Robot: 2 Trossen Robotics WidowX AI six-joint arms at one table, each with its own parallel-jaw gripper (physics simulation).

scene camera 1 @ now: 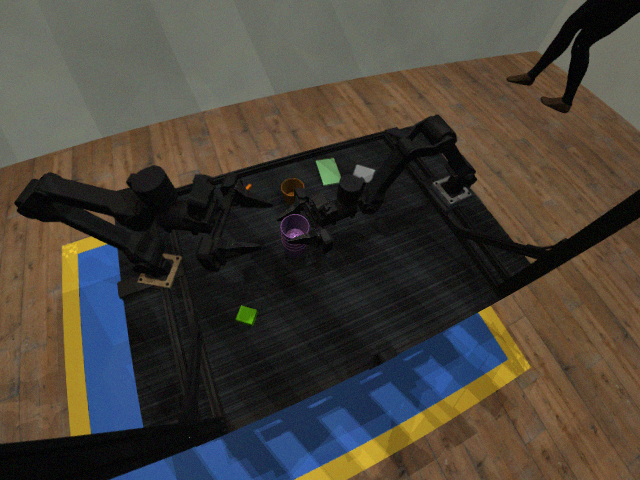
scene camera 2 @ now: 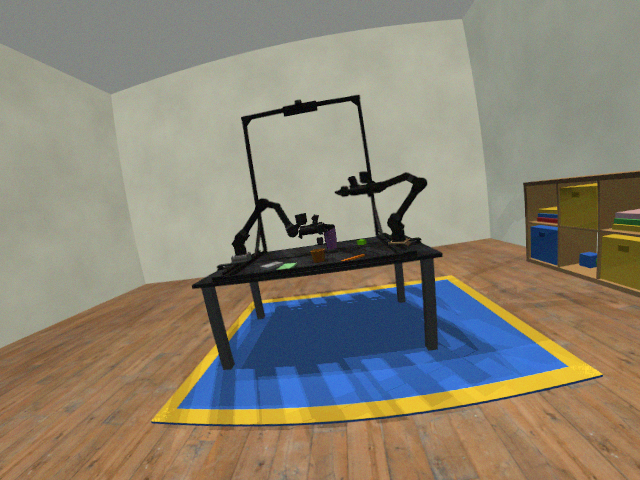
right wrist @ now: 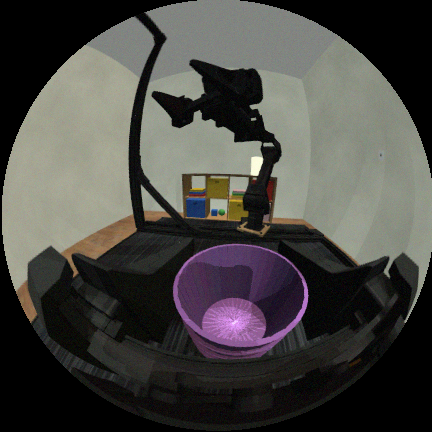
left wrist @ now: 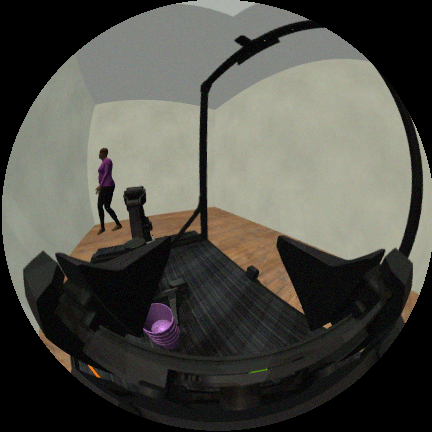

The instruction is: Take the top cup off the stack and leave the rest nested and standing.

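Pixels of known places: left gripper, fingertip midpoint: (scene camera 1: 267, 224) (scene camera 2: 338, 192) (right wrist: 167, 78) (left wrist: 224, 241); right gripper, fingertip midpoint: (scene camera 1: 282, 230) (scene camera 2: 334, 225) (right wrist: 237, 244) (left wrist: 159, 330); left arm's base, link origin: (scene camera 1: 159, 268) (scene camera 2: 399, 240) (right wrist: 254, 226); right arm's base, link origin: (scene camera 1: 452, 188) (scene camera 2: 240, 254) (left wrist: 146, 239).
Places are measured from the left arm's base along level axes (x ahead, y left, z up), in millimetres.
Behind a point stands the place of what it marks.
Note:
A stack of nested purple cups (scene camera 1: 294, 231) {x 370, y 147, z 69 mm} (scene camera 2: 330, 238) (left wrist: 161, 325) {x 383, y 134, z 69 mm} (right wrist: 240, 299) {x 351, y 122, z 70 mm} stands upright near the middle of the black table (scene camera 1: 366, 295) {x 600, y 27, z -29 mm} (scene camera 2: 413, 252) {x -145, y 251, z -11 mm}. My right gripper (scene camera 1: 300, 227) (scene camera 2: 325, 231) {x 347, y 109, z 128 mm} (right wrist: 237, 244) {x 347, y 109, z 128 mm} is shut on the top purple cup near its rim. The rims of the lower cups show as rings just under it. My left gripper (scene camera 1: 263, 225) {x 350, y 1, z 324 mm} (scene camera 2: 340, 191) {x 350, y 1, z 324 mm} (left wrist: 224, 241) {x 350, y 1, z 324 mm} is open and empty. It hangs high above the table, to the left of the stack in scene camera 1, and also shows in the right wrist view (right wrist: 174, 106) {x 301, y -48, z 312 mm}.
An orange cup (scene camera 1: 291, 187) {x 320, y 362, z -6 mm} (scene camera 2: 317, 253) {x 311, y 364, z 20 mm} stands just behind the stack. A green card (scene camera 1: 328, 171) {x 435, y 469, z -19 mm} (scene camera 2: 287, 266) {x 427, y 477, z -19 mm} and a grey card (scene camera 1: 364, 172) {x 565, y 485, z -14 mm} (scene camera 2: 270, 264) {x 561, y 467, z -14 mm} lie beyond it. A green cube (scene camera 1: 247, 314) {x 283, y -86, z -1 mm} (scene camera 2: 362, 242) {x 266, y -67, z -14 mm} and an orange pen (scene camera 1: 248, 187) {x 172, y 348, z -20 mm} (scene camera 2: 352, 257) {x 147, y 300, z -19 mm} lie on the table. A black camera frame (scene camera 2: 248, 157) {x 1006, y 111, z 699 mm} rises at the table's back.

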